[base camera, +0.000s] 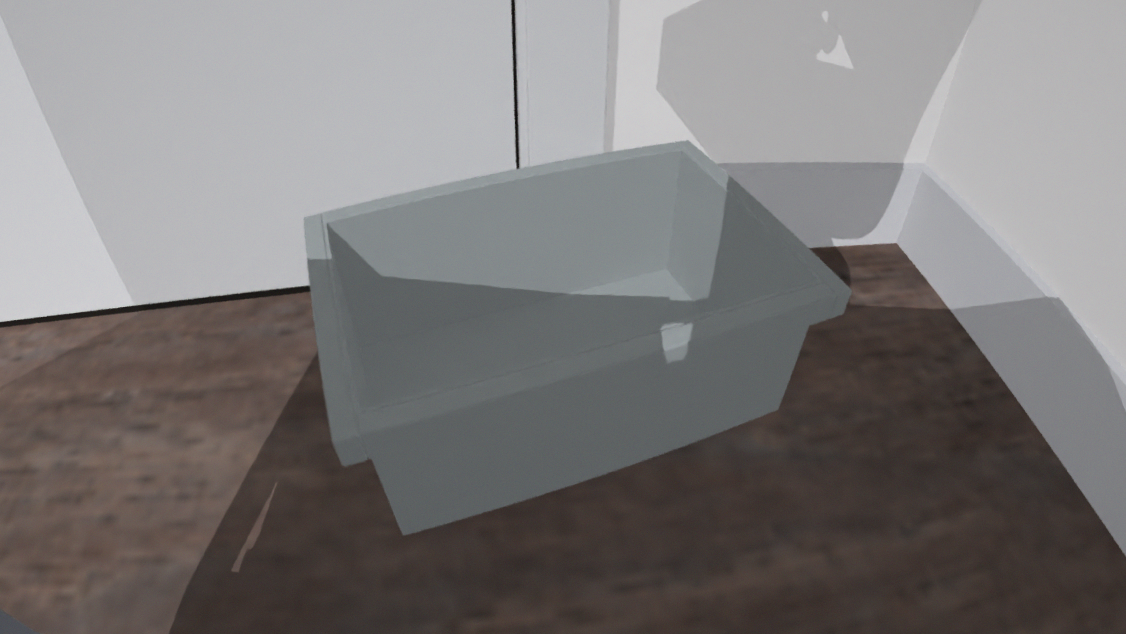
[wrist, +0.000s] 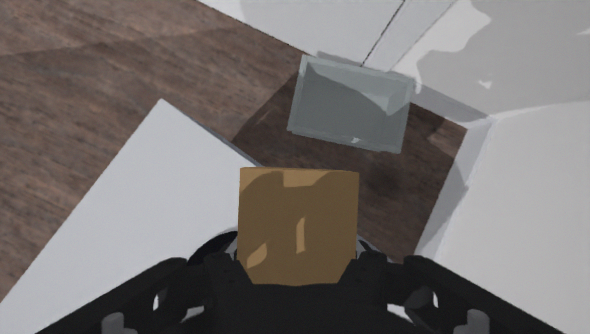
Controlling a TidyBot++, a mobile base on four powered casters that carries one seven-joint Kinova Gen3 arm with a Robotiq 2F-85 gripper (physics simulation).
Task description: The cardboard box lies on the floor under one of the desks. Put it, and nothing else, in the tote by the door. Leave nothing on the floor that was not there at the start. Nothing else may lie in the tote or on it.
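Places are measured from the arm's base along level axes (x down, y ahead, z right), in metres.
Pixels of known places: gripper, fingertip midpoint: (wrist: 295, 248).
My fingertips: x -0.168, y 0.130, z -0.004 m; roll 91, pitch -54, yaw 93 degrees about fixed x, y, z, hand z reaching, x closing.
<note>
Behind a point stands the place of what it marks.
A brown cardboard box (wrist: 298, 220) @[x -0.208, y 0.151, z -0.019 m] is held between the fingers of my gripper (wrist: 295, 248) @[x -0.168, y 0.130, z -0.004 m] in the wrist view. The gripper is shut on the box, which hangs above the floor and hides part of what lies below it. The grey-green tote (base camera: 575, 441) @[x 0.349, y 0.327, z -0.002 m] (wrist: 344, 135) @[x 0.276, y 0.337, z 0.018 m] stands upright on the floor by the door, ahead of the box and a little to the right in the wrist view. The tote's inside shows no object in either view. The box and the gripper do not show in the base camera view.
The white door (base camera: 260, 141) @[x 0.244, y 0.501, z -0.244 m] is behind the tote. A white wall (base camera: 1047, 141) @[x 0.212, y 0.504, z 0.363 m] (wrist: 530, 190) @[x 0.146, y 0.430, z 0.377 m] with a skirting board (base camera: 1016, 291) @[x 0.326, y 0.455, z 0.359 m] runs along the right and meets the back wall in a corner. The flat light top of my base (wrist: 150, 200) @[x 0.014, y 0.026, z -0.174 m] shows at the left in the wrist view.
</note>
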